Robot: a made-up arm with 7 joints.
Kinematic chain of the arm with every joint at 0, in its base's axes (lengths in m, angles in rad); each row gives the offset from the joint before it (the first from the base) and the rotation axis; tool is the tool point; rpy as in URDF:
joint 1: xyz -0.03 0.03 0.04 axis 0 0.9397 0.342
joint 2: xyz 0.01 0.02 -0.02 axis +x
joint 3: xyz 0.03 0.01 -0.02 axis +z
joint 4: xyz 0 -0.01 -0.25 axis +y
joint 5: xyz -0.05 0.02 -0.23 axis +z
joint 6: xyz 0.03 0 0 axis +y
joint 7: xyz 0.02 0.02 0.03 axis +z
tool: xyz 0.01 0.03 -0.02 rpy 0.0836 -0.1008 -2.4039
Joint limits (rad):
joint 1: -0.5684..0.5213
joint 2: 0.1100..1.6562
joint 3: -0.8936..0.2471
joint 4: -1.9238..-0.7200
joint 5: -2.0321..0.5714
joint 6: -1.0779..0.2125
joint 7: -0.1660..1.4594
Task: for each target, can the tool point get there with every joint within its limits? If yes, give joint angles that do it. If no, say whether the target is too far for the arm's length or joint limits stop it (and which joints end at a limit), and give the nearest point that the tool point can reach.
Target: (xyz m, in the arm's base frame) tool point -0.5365 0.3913 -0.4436
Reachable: no: too far | nearest point -0.2239 0.2979 -0.3539 | short by 0.338 m
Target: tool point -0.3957 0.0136 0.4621
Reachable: no: joint limits stop it (at a limit: joint 1, joint 2, joint 3, joint 4, joint 7) | nearest point 0.1297 0.2008 0.2816 | short by 0.586 m
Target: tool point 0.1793 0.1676 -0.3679
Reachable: yes | joints 0.0193 0.5194 -0.7911 -1.2137 0.3479 -0.8626 1.1372
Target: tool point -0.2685 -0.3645 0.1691
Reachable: no: joint limits stop it (at a limit: joint 1, joint 2, joint 3, joint 4, joint 7) | nearest point -0.0059 -0.1066 -0.2373 | short by 0.548 m
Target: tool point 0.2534 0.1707 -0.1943
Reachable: yes | joints -0.1003 0.3482 0.0806 -1.5376 -0.9847 -0.7680 0.6851
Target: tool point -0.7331 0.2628 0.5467
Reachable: no: too far | nearest point 0.1266 0.2203 0.2825 | short by 0.900 m
